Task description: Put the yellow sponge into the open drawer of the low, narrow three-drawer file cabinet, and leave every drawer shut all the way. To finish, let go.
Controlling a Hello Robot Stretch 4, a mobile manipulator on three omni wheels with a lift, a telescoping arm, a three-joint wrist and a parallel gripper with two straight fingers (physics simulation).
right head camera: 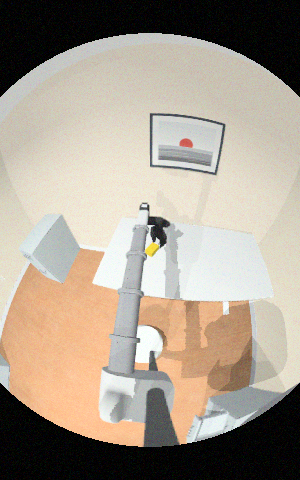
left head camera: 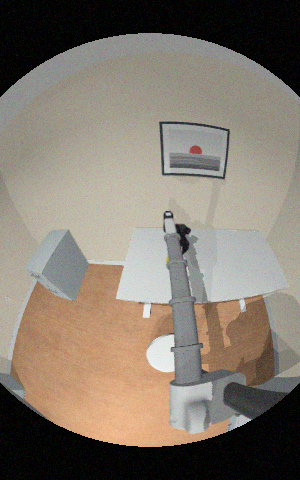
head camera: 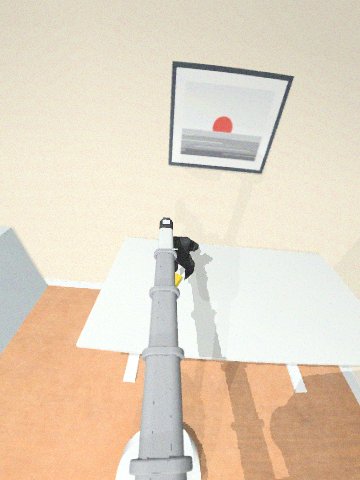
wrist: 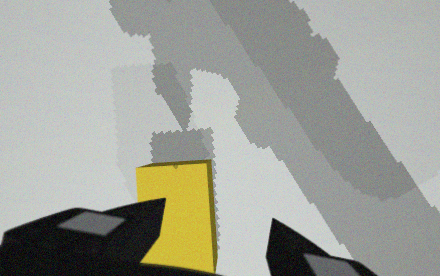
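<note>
The yellow sponge [head camera: 178,279] [left head camera: 168,259] [right head camera: 152,249] [wrist: 188,222] lies flat on the white table [head camera: 280,310] [left head camera: 240,265] [right head camera: 225,270], partly hidden by the arm in the head and left head camera views. My gripper [head camera: 181,274] [right head camera: 159,244] [wrist: 215,226] is open and empty, above the table. In the wrist view the left finger overlaps the sponge's left side, and the right finger is off to its right, over bare table. The low file cabinet [right head camera: 245,402] is at the lower right of the right head camera view, with a drawer [right head camera: 210,426] standing open. Its other drawers cannot be made out.
A larger grey cabinet [left head camera: 67,265] [right head camera: 55,250] stands left of the table. A round white object [left head camera: 161,353] [right head camera: 150,340] is on the floor in front of the table, partly behind the arm. A framed picture [head camera: 222,145] hangs on the wall behind the table.
</note>
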